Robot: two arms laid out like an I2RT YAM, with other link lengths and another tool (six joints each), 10 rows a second.
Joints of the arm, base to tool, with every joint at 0 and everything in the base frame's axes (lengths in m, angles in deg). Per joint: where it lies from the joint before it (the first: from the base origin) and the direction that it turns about. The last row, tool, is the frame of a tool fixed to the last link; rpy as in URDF.
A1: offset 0.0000 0.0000 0.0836 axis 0 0 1
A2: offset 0.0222 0.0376 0.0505 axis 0 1 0
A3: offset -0.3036 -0.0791 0.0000 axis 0 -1 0
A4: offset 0.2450 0.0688 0.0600 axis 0 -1 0
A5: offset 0.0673 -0.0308 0.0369 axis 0 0 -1
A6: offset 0.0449 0.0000 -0.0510 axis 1 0 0
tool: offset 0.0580 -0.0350 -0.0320 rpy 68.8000 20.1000 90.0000
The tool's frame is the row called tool.
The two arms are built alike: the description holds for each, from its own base.
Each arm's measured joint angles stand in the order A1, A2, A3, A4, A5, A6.
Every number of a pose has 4 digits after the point.
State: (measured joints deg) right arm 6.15 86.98 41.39 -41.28 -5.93 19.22; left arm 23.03 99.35 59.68 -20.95 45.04 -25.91
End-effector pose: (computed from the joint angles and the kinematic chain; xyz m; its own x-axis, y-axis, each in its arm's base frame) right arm 0.1748 0.0035 0.1295 -0.1274 0.9866 0.1023 0.9083 0.0746 0.4115; left arm 0.3436 0.0282 0.2159 -0.5471 0.3007 -0.7812 0.3327 0.9345 0.1267
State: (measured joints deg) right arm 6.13 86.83 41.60 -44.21 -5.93 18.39; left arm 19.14 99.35 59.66 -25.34 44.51 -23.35
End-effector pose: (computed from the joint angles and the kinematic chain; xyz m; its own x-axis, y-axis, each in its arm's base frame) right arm 0.1675 0.0020 0.1330 -0.1368 0.9852 0.1030 0.9240 0.0895 0.3717; left arm 0.3354 0.0025 0.2118 -0.5558 0.3551 -0.7517 0.4230 0.8992 0.1120
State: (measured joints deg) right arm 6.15 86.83 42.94 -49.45 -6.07 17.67; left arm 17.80 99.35 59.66 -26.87 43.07 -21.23
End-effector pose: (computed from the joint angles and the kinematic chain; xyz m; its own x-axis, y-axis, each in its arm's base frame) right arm 0.1592 0.0009 0.1420 -0.1424 0.9839 0.1079 0.9455 0.1030 0.3089; left arm 0.3317 -0.0049 0.2079 -0.5504 0.3994 -0.7332 0.4578 0.8787 0.1351
